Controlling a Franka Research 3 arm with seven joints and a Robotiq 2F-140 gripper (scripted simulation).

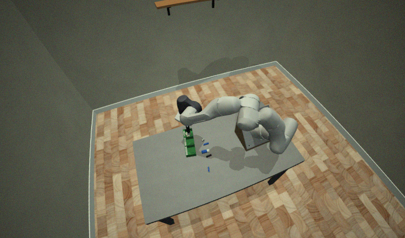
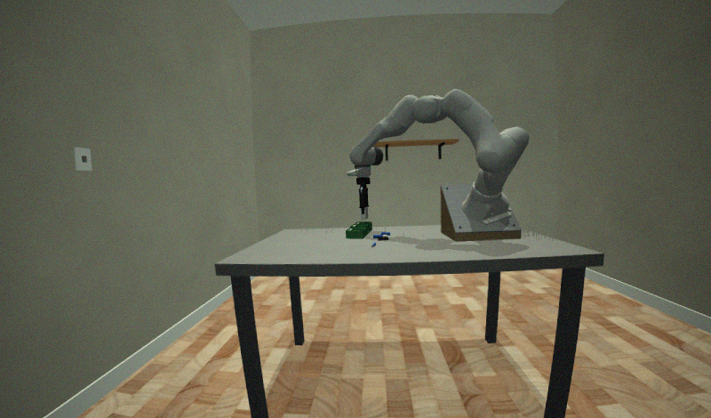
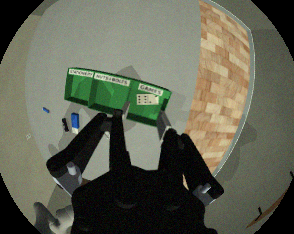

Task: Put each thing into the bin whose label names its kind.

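Right now my hand is 9 cm past the pale grey piece, 10 cm to the right of it and 9 cm above it. From my hand the other things lie so: green bin 3 cm ahead, 8 cm to the left, 7 cm below; white thing 1 cm ahead, 1 cm to the right, 8 cm below; blue-and-white piece 6 cm behind, 21 cm to the left, 9 cm below.
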